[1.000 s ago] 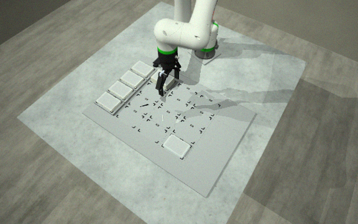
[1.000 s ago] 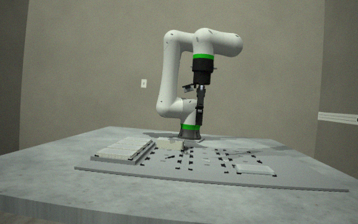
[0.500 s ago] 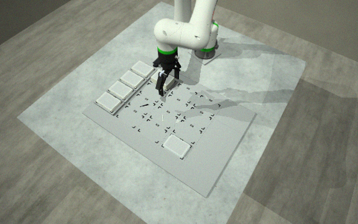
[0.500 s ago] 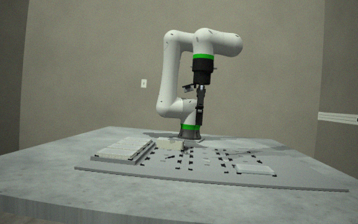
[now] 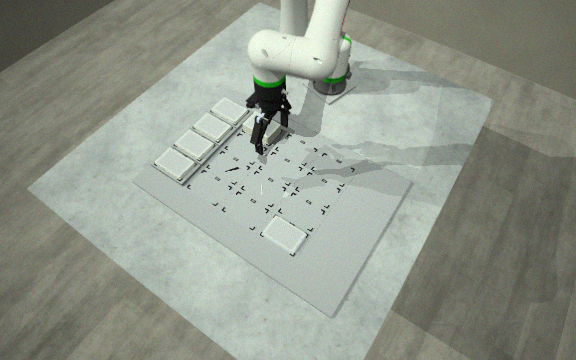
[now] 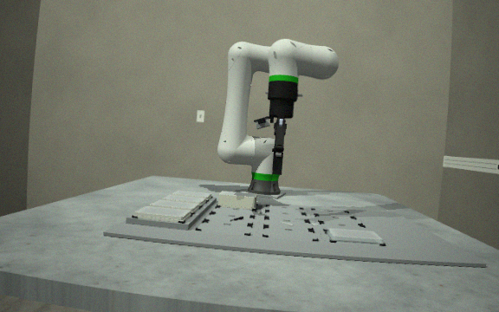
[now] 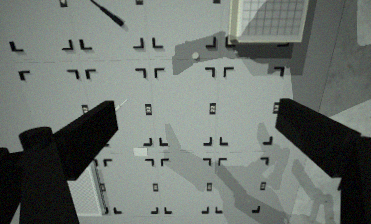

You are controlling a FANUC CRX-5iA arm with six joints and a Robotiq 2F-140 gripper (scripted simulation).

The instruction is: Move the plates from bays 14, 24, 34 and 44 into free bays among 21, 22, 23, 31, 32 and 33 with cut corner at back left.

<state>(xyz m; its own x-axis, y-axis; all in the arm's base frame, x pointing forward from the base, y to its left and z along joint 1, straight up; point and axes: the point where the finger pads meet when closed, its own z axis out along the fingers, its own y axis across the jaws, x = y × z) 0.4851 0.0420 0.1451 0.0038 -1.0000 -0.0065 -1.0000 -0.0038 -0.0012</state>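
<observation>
Right now the thin black stick is 120 mm ahead of my hand, 100 mm to the right of it and 140 mm below it. Round my hand: sealed deep-well block 100 mm behind, 120 mm to the right, 120 mm below; plate 220 mm ahead, 210 mm to the left, 140 mm below; white tip 120 mm ahead, 40 mm to the left, 140 mm below.
</observation>
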